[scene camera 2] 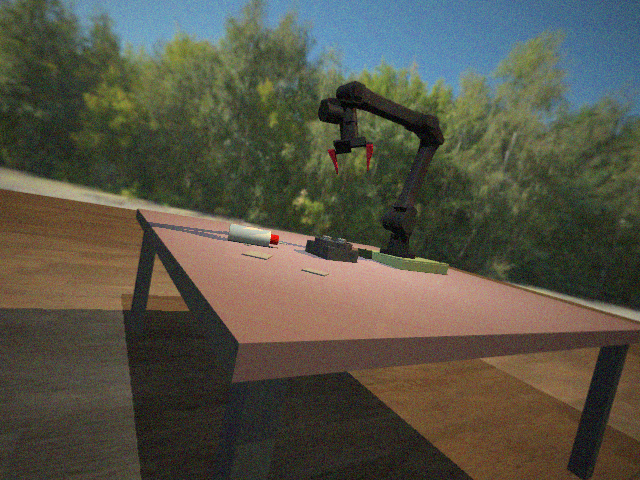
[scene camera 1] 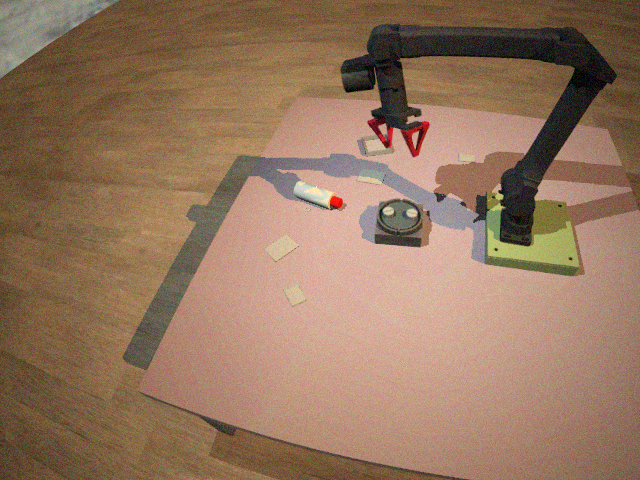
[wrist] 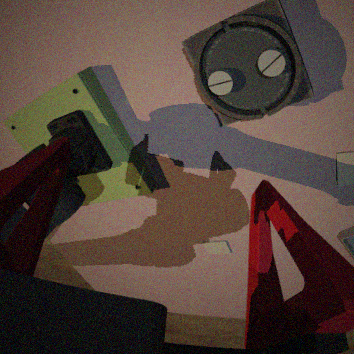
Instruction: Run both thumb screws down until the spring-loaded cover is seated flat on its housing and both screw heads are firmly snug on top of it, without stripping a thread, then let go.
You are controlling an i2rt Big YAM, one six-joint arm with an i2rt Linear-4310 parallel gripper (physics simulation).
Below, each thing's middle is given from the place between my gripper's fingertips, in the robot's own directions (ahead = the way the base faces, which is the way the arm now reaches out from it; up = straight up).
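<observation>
My hand is 260 mm above the white tube with red cap (scene camera 1: 311,193), and I see that my hand is also 70 mm to the left of the white tube with red cap and 260 mm short of it.
</observation>
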